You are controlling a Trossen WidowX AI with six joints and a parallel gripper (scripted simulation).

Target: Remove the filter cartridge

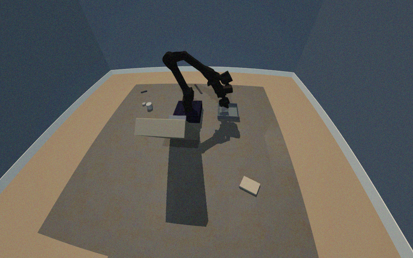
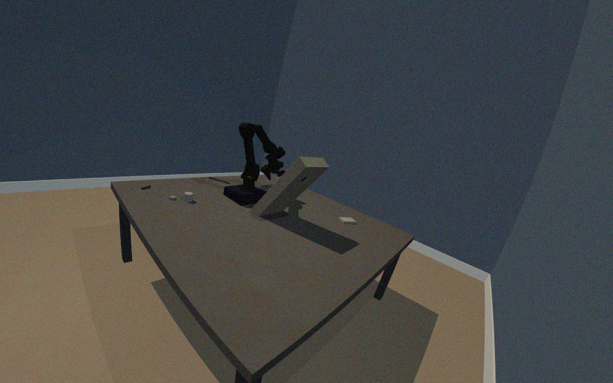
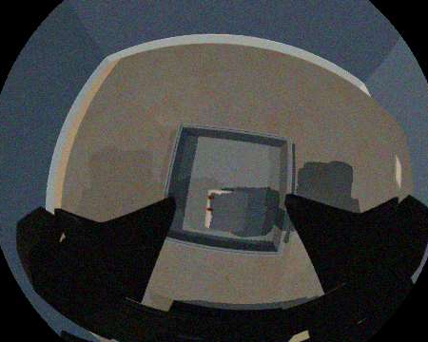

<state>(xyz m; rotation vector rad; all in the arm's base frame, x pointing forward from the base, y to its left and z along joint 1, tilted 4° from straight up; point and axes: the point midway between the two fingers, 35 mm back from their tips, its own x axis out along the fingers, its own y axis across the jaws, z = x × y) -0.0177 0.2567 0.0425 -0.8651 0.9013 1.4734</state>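
Now: gripper tip 1 cm to the left of the round filter cartridge and 5 cm above it. Also, from my gripper tip: blue-grey tray (1 cm to the left, 7 cm below).
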